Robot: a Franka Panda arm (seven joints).
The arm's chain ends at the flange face. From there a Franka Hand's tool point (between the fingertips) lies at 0.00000 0.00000 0.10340 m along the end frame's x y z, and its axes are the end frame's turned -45 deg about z.
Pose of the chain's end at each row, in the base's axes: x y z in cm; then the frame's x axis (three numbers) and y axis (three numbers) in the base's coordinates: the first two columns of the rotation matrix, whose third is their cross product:
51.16, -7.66, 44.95, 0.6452, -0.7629, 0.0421, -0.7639, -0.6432, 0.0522
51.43, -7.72, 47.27, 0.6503, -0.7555, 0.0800, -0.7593, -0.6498, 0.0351
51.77, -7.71, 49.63, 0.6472, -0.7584, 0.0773, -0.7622, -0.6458, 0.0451
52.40, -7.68, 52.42, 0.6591, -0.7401, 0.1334, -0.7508, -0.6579, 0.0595
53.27, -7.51, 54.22, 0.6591, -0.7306, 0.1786, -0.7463, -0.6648, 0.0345
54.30, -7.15, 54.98, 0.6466, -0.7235, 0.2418, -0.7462, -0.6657, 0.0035
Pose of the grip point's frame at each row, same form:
51.03, -8.34, 34.63, 0.9964, -0.0846, -0.0071, -0.0839, -0.9943, 0.0667
51.69, -8.58, 36.97, 0.9967, -0.0747, 0.0317, -0.0771, -0.9937, 0.0814
51.93, -8.62, 39.33, 0.9966, -0.0796, 0.0228, -0.0813, -0.9929, 0.0865
52.85, -9.12, 42.19, 0.9969, -0.0581, 0.0523, -0.0648, -0.9885, 0.1364
54.24, -9.12, 44.05, 0.9938, -0.0465, 0.1019, -0.0617, -0.9867, 0.1507
55.94, -9.04, 44.95, 0.9849, -0.0409, 0.1685, -0.0704, -0.9823, 0.1735

